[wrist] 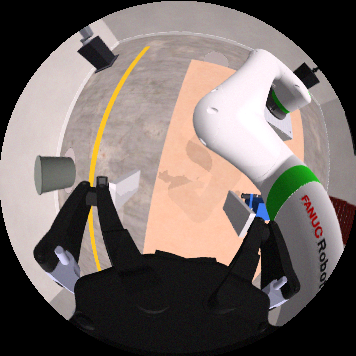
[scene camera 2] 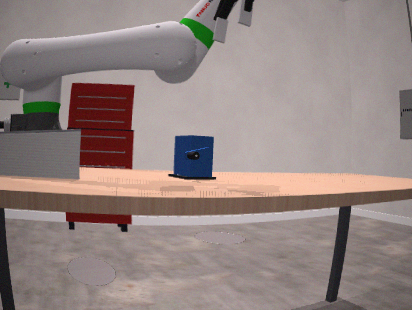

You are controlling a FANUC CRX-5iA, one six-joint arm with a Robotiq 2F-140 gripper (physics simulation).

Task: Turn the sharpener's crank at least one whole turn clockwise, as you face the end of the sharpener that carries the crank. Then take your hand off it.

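Places are measured from the arm's base along level axes (x down, y back, z left), in metres.
Where they show: gripper, fingertip midpoint: (wrist: 182, 190) (scene camera 2: 230, 33); arm's base, origin of the base link: (wrist: 274, 105) (scene camera 2: 40, 134).
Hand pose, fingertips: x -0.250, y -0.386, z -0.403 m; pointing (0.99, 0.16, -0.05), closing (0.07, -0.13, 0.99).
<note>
Each offset is from my fingertips to the top centre of the thing. "pt": to the spot under its first point. Level surfaces: height alone.
The blue sharpener {pt dx +0.327, dy -0.083, dz +0.293 m} (scene camera 2: 194, 167) (wrist: 260, 208) stands upright on a thin black base on the table. Its crank {dx +0.282, dy -0.056, dz +0.253 m} (scene camera 2: 193, 155) shows in the scene view as a dark knob with a thin blue line on the face toward the camera. In the wrist view the sharpener is partly hidden behind the right finger pad and the arm, and a dark bar shows at its upper left. My gripper (scene camera 2: 232, 31) (wrist: 182, 190) is open and empty. It is high above the table, up and to the right of the sharpener in the scene view, touching nothing.
The wooden table {dx +0.363 m} (scene camera 2: 300, 187) (wrist: 172, 145) bears the grey robot base block (scene camera 2: 40, 155). The white arm (scene camera 2: 110, 52) (wrist: 235, 120) reaches over the table. A red drawer cabinet (scene camera 2: 101, 107) stands behind. A grey-green bin (wrist: 56, 174) stands on the floor at the left in the wrist view.
</note>
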